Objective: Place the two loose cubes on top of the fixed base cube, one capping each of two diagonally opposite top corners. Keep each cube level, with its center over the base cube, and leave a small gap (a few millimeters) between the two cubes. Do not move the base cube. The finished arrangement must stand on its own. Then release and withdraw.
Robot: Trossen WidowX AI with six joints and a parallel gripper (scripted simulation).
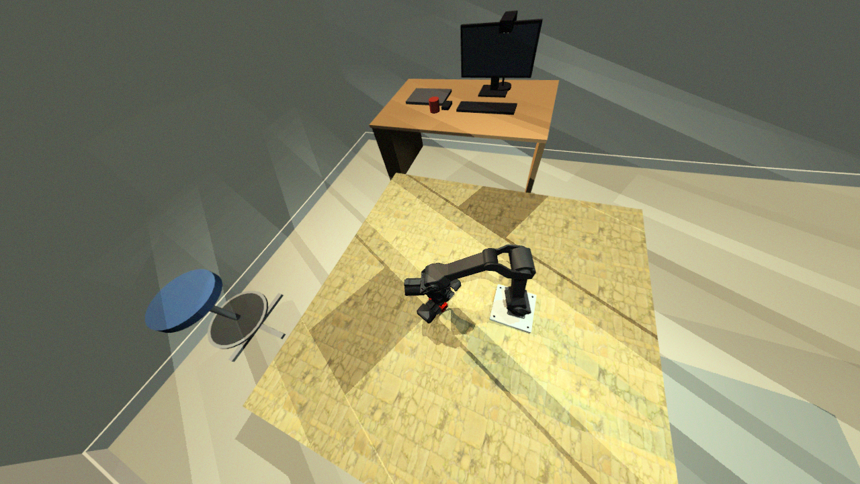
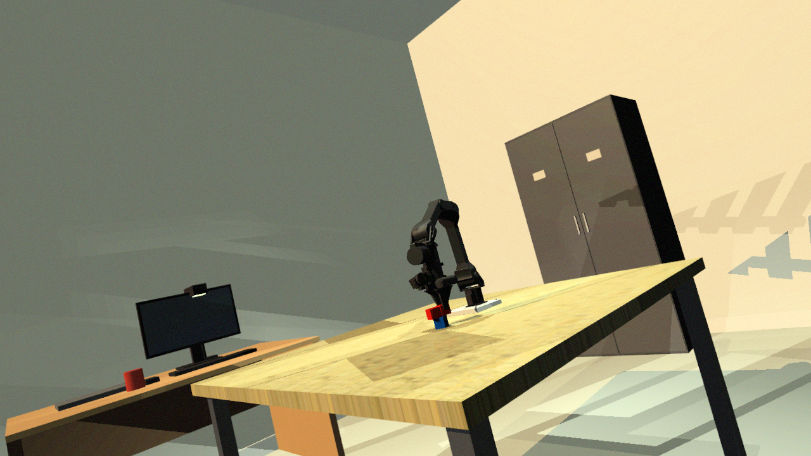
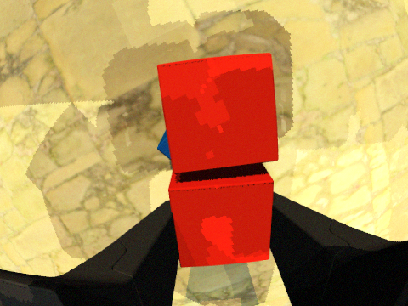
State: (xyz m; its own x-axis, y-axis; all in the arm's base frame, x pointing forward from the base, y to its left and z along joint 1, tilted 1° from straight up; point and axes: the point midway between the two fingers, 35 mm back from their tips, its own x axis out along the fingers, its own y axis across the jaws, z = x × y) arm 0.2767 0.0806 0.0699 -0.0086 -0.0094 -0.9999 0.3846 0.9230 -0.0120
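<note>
Now: gripper tip 2 cm short of the blue cube, 1 cm to the left of it and 4 cm above it.
</note>
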